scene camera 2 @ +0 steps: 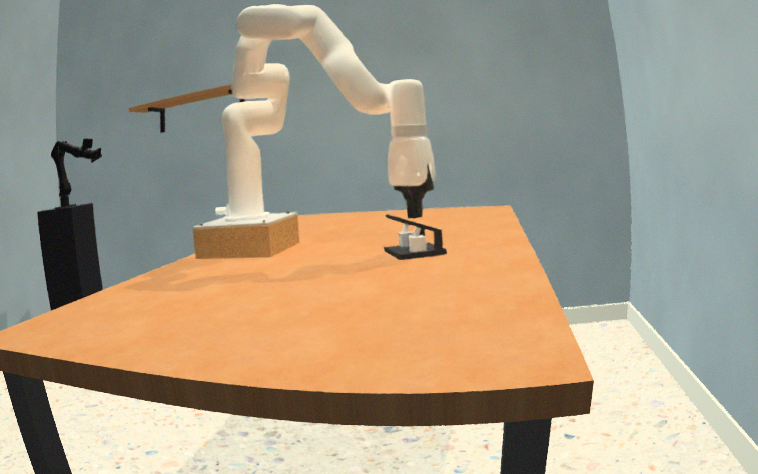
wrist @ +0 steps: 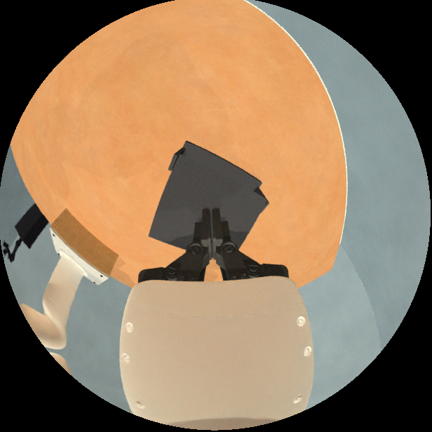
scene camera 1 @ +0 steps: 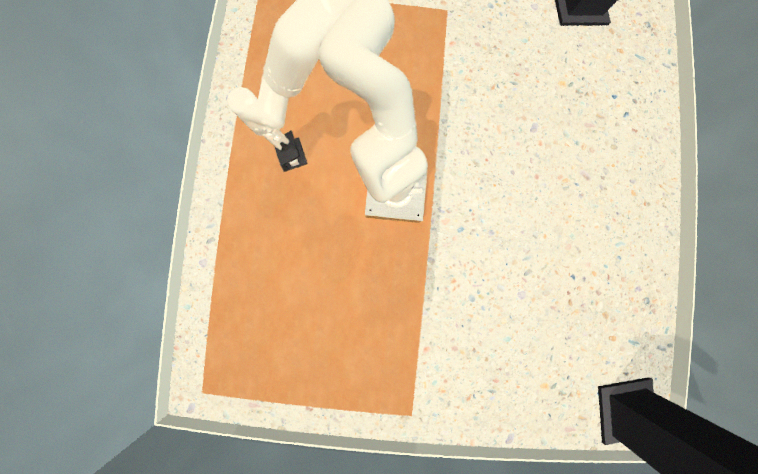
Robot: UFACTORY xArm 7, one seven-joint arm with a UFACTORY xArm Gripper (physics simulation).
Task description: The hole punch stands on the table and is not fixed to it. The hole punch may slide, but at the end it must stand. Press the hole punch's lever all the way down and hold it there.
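Places are measured from the arm's base along level axes (x right, y ahead, z up), in millimetres.
Pixels of known places: gripper, fingertip midpoint: (scene camera 2: 415,217) (scene camera 1: 283,147); arm's base, link origin: (scene camera 2: 246,218).
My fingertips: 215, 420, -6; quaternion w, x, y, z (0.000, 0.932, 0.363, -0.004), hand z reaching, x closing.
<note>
Ahead of a thing's pixels: the offset from my fingertips to its middle, as dx, dy, dz. Level surfaces: height alone.
The hole punch @[+1, -6, -34] (scene camera 1: 291,162) (scene camera 2: 417,243) stands upright on the table @[dz -77] (scene camera 1: 313,313) (scene camera 2: 313,324), with a black base and pale blocks under its lever. The black lever @[+1, -6, -12] (scene camera 1: 289,152) (scene camera 2: 427,225) (wrist: 207,185) is raised: in scene camera 2 it slopes up to the left from its hinge post, with a gap above the base. My gripper (scene camera 1: 282,146) (scene camera 2: 414,216) (wrist: 211,219) is shut and empty, pointing down. Its fingertips are over the lever, very close to its top; whether they touch it I cannot tell. In the wrist view the fingers hide part of the lever.
The arm's mounting block (scene camera 1: 394,211) (scene camera 2: 231,241) (wrist: 87,242) stands on the table, left of the hole punch in scene camera 2. A wooden shelf (scene camera 2: 184,99) is on the wall behind. A small black arm (scene camera 2: 63,167) stands on a black pedestal (scene camera 2: 69,251) beyond the table.
</note>
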